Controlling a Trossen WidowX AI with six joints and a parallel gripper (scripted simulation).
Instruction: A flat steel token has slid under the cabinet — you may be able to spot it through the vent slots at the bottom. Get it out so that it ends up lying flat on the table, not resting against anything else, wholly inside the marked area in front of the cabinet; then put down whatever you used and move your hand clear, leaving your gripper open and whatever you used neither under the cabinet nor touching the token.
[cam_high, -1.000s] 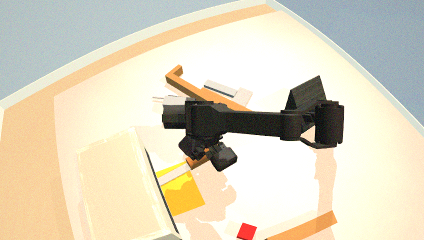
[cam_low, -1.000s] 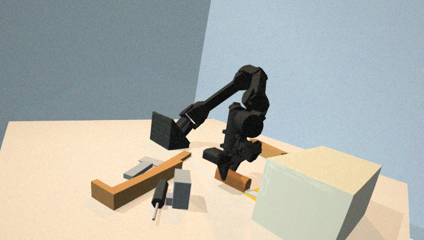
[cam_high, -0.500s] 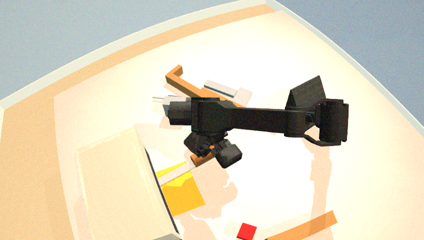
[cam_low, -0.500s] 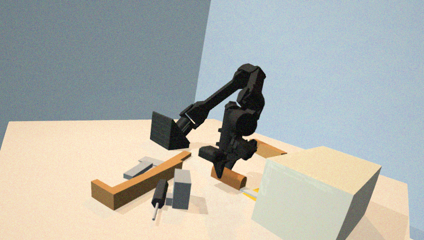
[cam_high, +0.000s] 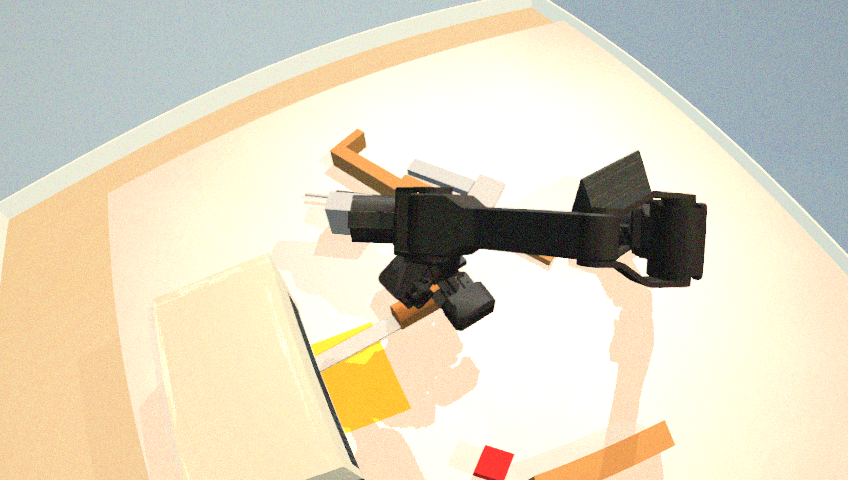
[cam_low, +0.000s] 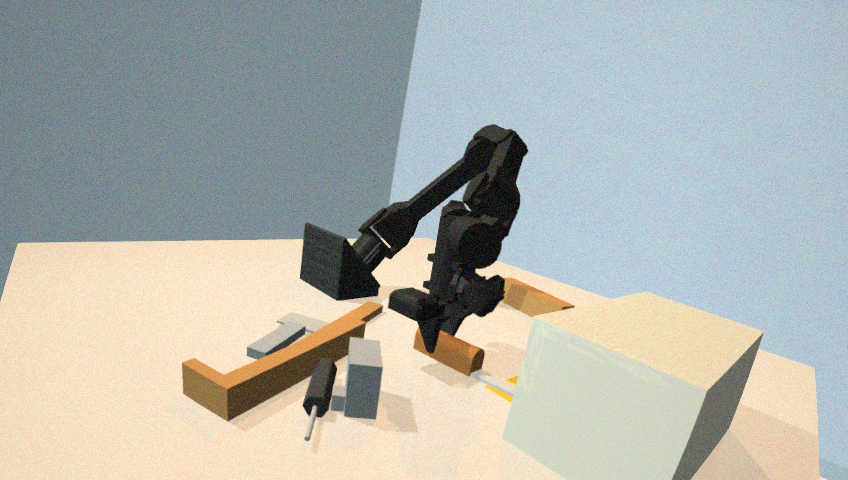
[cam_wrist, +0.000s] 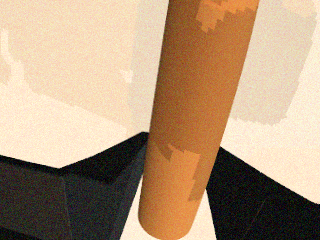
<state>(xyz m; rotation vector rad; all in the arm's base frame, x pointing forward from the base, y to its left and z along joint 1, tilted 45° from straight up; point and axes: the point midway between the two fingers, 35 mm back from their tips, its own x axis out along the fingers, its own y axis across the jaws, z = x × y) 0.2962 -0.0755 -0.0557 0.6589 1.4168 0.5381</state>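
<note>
Now: gripper tip 13 cm past the long orange bar and 9 cm to the left of it. The rest, counted from my gripper tip: dark-handled pin tool (25 cm to the right, 3 cm ahead); then small grey cube (22 cm to the right, 3 cm ahead); then grey block (19 cm to the right, 4 cm ahead, 3 cm above).
</note>
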